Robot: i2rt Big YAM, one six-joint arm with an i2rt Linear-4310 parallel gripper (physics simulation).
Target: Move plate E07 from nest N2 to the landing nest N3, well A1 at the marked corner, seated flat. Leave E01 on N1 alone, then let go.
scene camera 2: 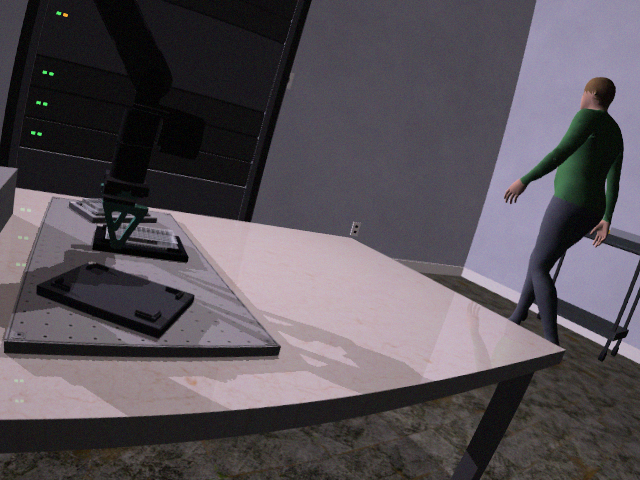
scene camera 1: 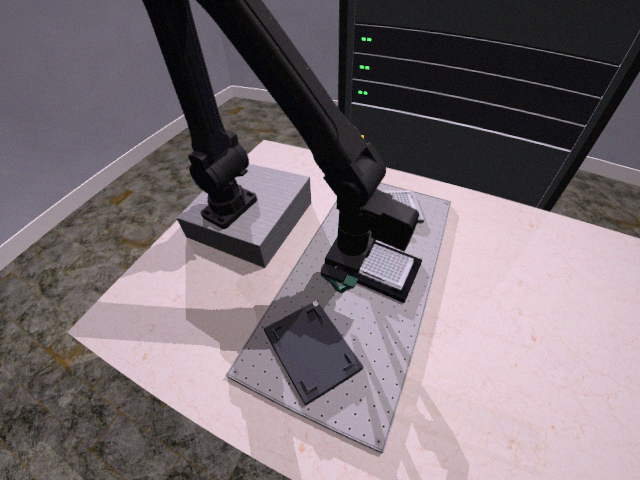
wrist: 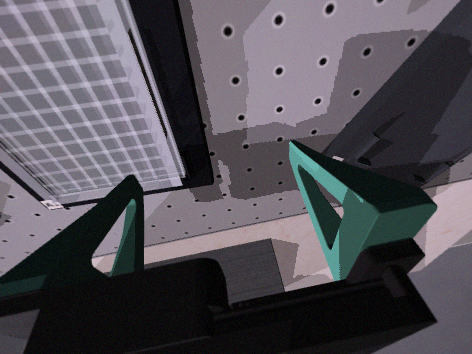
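The clear-white plate E07 (scene camera 1: 387,266) (scene camera 2: 157,237) (wrist: 70,95) sits in the black nest N2 (scene camera 1: 415,273) (scene camera 2: 175,254) (wrist: 162,75) and looks flat. The dark landing nest N3 (scene camera 1: 312,353) (scene camera 2: 116,299) (wrist: 425,110) holds no plate; a white corner tag (scene camera 1: 315,303) (wrist: 338,158) marks one corner. Plate E01 (scene camera 1: 409,200) is on N1 at the far end, partly behind the arm. My gripper (scene camera 1: 343,282) (scene camera 2: 117,242) (wrist: 213,164) is open and empty, beside E07. In the wrist view its left fingertip overlaps E07's tagged end and its right fingertip is over the board towards N3.
The nests stand on a perforated grey board (scene camera 1: 377,413) (scene camera 2: 217,335) (wrist: 280,90) on the pale table (scene camera 1: 516,335) (scene camera 2: 310,310). The arm's base is on a grey block (scene camera 1: 281,206). A server rack (scene camera 1: 465,118) stands behind. A person (scene camera 2: 586,160) and a cart (scene camera 2: 620,240) are at the right.
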